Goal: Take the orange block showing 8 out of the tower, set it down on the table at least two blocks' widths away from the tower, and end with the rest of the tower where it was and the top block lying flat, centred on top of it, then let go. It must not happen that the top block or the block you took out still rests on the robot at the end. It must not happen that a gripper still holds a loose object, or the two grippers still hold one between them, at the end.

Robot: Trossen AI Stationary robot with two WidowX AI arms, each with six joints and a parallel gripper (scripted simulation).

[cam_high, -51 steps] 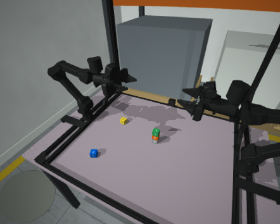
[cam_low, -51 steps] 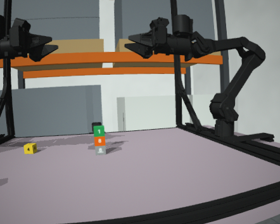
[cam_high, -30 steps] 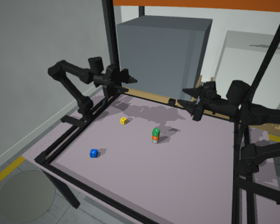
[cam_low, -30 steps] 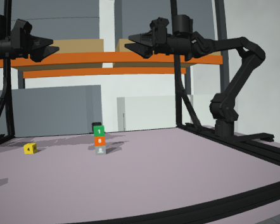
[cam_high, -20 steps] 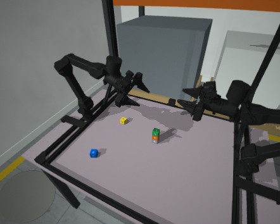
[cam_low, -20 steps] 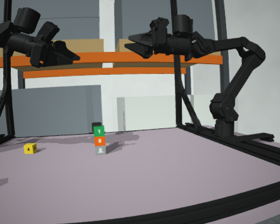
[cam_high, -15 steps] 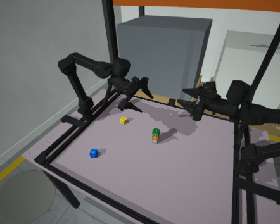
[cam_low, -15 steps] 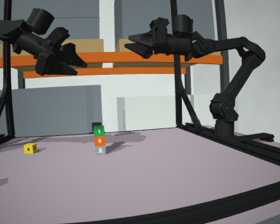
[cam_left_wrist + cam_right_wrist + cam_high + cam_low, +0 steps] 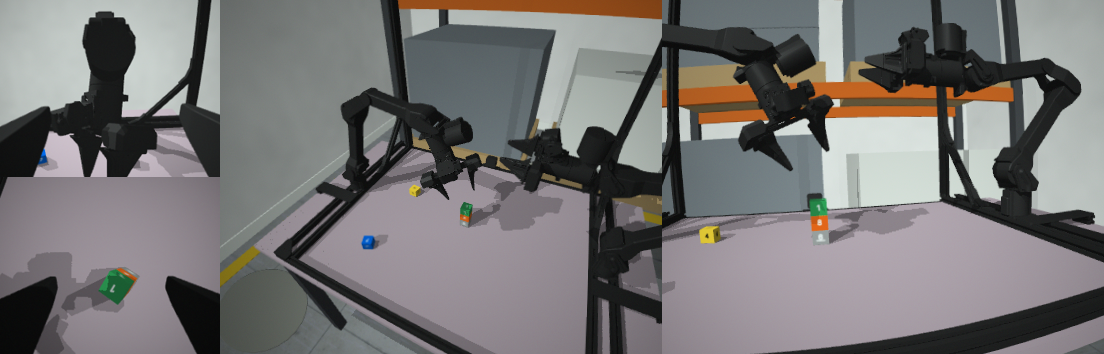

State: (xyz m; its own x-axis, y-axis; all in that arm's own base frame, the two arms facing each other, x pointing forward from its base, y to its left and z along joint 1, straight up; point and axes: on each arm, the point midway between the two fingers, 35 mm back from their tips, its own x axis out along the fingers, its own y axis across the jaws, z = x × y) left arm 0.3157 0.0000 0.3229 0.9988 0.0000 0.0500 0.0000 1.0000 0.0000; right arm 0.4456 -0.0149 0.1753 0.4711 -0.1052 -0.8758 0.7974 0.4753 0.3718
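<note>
My right hand is 3 cm past the green block showing 1, 3 cm to the right of it and 12 cm above it. From my right hand the other things lie so: yellow block: 9 cm behind, 22 cm to the right, 18 cm below; then grey block showing 6: 3 cm behind, 3 cm to the left, 18 cm below; then orange block showing 8: 3 cm behind, 3 cm to the left, 15 cm below.
Right now the orange block showing 8 is 30 cm below my left hand, 13 cm to the right of it and 1 cm behind it. Round my left hand: yellow block (37 cm to the right, 33 cm below, 7 cm behind); grey block showing 6 (33 cm below, 13 cm to the right, 1 cm behind); green block showing 1 (27 cm below, 13 cm to the right, 1 cm behind).
</note>
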